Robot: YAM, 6 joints.
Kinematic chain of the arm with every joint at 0, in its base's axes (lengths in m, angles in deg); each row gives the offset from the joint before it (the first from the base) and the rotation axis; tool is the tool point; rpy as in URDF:
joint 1: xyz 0 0 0.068 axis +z
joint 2: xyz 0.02 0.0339 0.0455 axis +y
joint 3: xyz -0.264 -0.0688 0 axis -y
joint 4: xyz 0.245 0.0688 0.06 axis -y
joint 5: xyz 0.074 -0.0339 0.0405 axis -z
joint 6: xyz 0.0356 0 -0.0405 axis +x
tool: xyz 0 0 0 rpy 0 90 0
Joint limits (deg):
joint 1: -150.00..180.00
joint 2: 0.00..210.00
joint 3: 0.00..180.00
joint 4: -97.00..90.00
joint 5: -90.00..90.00
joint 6: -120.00..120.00
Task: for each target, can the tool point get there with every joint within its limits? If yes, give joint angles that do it. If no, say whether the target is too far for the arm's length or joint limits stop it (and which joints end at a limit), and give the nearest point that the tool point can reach.
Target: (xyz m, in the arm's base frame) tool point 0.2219 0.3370 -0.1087
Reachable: yes | joints 60.00 168.69 107.69 -57.05 41.60 50.44
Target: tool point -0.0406 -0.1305 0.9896
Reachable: no: too far | nearest point -0.0305 -0.0980 0.7339 | short by 0.258 m
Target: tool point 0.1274 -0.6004 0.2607
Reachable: yes | joints -78.04 154.05 151.00 -4.93 -0.27 -1.68
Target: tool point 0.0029 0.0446 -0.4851
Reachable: no: joint limits stop it (at a limit: joint 2) | nearest point 0.0067 0.1035 -0.3501 | short by 0.147 m
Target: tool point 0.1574 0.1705 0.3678
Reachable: yes | joints 40.07 74.99 80.77 -70.13 -55.04 -60.51
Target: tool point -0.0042 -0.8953 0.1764
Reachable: no: too far | nearest point -0.0030 -0.6442 0.1584 | short by 0.252 m
